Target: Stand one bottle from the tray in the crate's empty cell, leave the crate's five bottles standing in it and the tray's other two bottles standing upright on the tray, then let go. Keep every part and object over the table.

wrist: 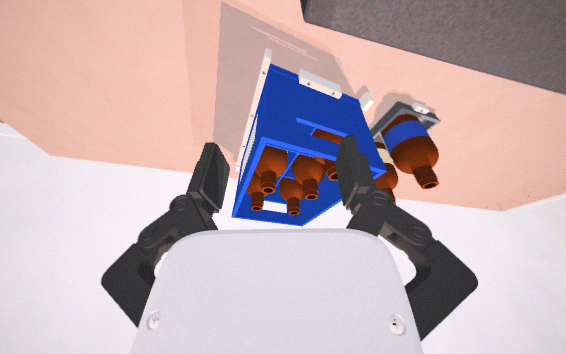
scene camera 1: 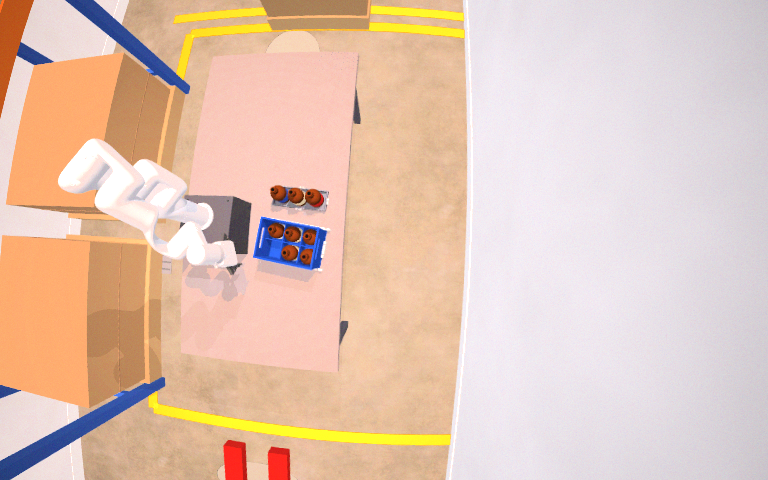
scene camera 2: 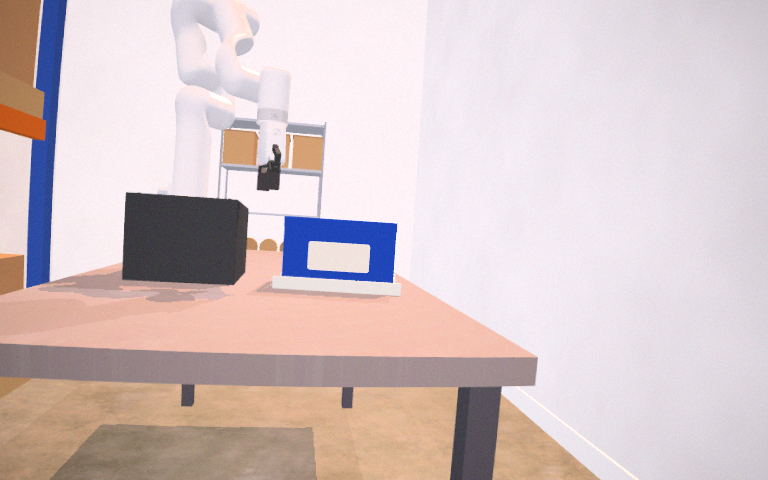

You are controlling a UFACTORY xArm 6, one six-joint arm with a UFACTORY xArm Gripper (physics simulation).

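Note:
Gripper: in the pictures, wrist view included. Pale strip: in the pictures too.

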